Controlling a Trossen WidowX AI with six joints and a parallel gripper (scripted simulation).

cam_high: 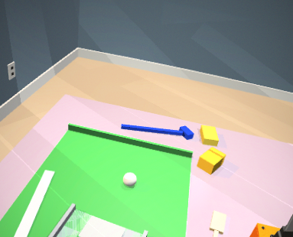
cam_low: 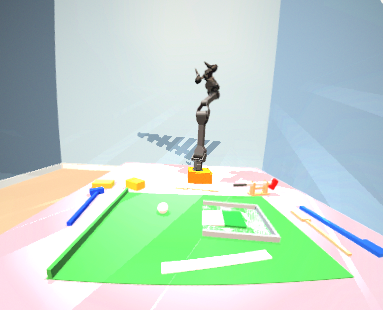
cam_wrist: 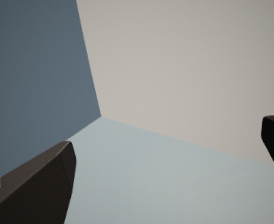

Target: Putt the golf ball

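The wooden rack lies 78 cm below my gripper tip, 41 cm ahead of it and 33 cm to the left of it. Round my gripper tip: dark green wall (80 cm below, 64 cm ahead, 41 cm to the right); white golf ball (80 cm below, 60 cm ahead, 20 cm to the right); blue putter (81 cm below, 54 cm ahead, 52 cm to the right).
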